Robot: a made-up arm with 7 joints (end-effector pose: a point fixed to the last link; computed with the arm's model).
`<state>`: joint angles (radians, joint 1 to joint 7).
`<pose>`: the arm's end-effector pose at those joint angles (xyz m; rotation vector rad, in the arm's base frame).
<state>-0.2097 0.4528 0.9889 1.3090 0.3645 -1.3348 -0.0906</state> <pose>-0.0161 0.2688 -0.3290 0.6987 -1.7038 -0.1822</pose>
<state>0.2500 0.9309 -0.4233 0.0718 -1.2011 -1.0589 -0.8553</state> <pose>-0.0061 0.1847 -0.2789 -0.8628 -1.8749 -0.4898</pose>
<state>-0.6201 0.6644 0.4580 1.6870 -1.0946 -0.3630 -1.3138</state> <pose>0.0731 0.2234 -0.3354 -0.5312 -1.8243 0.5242</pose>
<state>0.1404 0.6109 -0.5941 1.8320 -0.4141 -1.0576 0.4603</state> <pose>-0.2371 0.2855 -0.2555 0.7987 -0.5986 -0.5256</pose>
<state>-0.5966 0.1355 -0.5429 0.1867 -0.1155 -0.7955 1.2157</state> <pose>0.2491 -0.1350 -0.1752 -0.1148 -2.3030 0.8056</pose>
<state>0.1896 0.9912 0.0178 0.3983 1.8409 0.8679 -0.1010</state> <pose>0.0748 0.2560 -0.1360 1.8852 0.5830 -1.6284</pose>
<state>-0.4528 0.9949 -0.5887 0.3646 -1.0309 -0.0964 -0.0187</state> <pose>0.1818 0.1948 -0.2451 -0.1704 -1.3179 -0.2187</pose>
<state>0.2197 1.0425 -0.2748 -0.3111 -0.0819 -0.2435 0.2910</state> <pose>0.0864 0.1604 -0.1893 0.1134 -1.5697 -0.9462</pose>
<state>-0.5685 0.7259 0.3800 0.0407 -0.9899 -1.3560 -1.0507</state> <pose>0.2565 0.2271 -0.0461 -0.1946 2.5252 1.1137</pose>
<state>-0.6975 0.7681 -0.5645 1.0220 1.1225 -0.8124 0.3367</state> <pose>0.2658 0.2031 -0.2337 0.2724 -1.1262 -2.1239</pose>
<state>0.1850 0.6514 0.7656 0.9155 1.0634 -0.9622 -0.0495</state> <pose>-0.0635 0.3591 -0.2069 0.4377 -0.7867 -1.1362</pose>
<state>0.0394 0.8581 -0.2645 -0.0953 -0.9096 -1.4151 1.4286</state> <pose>0.1379 0.1419 -0.1820 0.3579 -2.0574 1.6655</pose>
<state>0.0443 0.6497 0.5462 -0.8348 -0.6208 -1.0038 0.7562</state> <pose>0.1097 0.1258 0.0143 0.0532 2.8347 -0.5659</pose>
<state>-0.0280 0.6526 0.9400 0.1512 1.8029 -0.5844 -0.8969</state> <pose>0.0771 0.2987 -0.0225 0.6424 0.3586 -1.4033</pose>
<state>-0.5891 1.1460 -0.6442 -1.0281 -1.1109 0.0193 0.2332</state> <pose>0.1010 -0.0103 -0.0775 -1.1604 -1.6086 -0.7893</pose>
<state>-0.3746 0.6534 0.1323 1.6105 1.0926 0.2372 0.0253</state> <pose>0.0249 0.3010 -0.2810 0.6008 0.3095 -0.9078</pose>
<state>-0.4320 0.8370 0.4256 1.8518 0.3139 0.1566 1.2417</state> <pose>-0.0447 0.3353 -0.2832 1.8123 0.1452 -0.0211</pose>
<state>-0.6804 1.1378 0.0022 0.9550 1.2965 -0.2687 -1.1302</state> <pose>0.2299 0.3327 -0.0026 0.3448 0.4225 -1.2827</pose>
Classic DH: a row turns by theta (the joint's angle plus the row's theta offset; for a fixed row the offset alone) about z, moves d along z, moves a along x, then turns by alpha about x. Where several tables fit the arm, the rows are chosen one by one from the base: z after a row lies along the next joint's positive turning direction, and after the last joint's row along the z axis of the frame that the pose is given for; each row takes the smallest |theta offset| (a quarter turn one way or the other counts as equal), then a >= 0, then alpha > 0; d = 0 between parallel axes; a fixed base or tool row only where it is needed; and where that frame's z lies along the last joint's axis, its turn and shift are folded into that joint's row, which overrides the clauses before.
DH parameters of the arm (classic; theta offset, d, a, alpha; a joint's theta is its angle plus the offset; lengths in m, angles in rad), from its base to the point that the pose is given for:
base (fixed): -0.071 0.0523 -0.0242 -1.3004
joint 1: -1.3111 0.0006 -0.0027 -1.5708
joint 2: 1.2915 -0.0278 -0.002 1.5708
joint 3: 1.5708 -0.2381 0.0244 -1.5708
joint 4: 1.5708 -0.019 0.0001 1.5708
joint 5: 0 0.1948 0.0193 -1.5708
joint 6: -1.5708 0.046 0.0363 1.5708
joint 7: 1.4607 -0.0257 -0.0227 -1.7299
tool (fixed): -1.5557 0.0145 0 0

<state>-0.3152 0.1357 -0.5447 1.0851 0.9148 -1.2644 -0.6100</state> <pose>0.1053 -0.0116 -0.3754 -1.4047 -0.9343 -1.9997</pose>
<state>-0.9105 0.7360 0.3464 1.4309 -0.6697 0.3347 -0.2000</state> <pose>0.2258 0.2431 -0.2317 -0.1274 -1.0730 0.7858</pose>
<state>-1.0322 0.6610 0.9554 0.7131 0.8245 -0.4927 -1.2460</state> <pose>0.2265 0.3325 -0.0205 0.2003 -1.3724 -1.1206</pose>
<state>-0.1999 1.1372 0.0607 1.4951 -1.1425 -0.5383 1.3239</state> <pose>-0.0253 0.4413 -0.1791 2.3208 -0.7473 1.3264</pose>
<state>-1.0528 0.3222 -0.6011 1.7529 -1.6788 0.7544 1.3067</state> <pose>0.2253 0.0496 -0.3367 0.8311 0.2558 0.7010</pose>
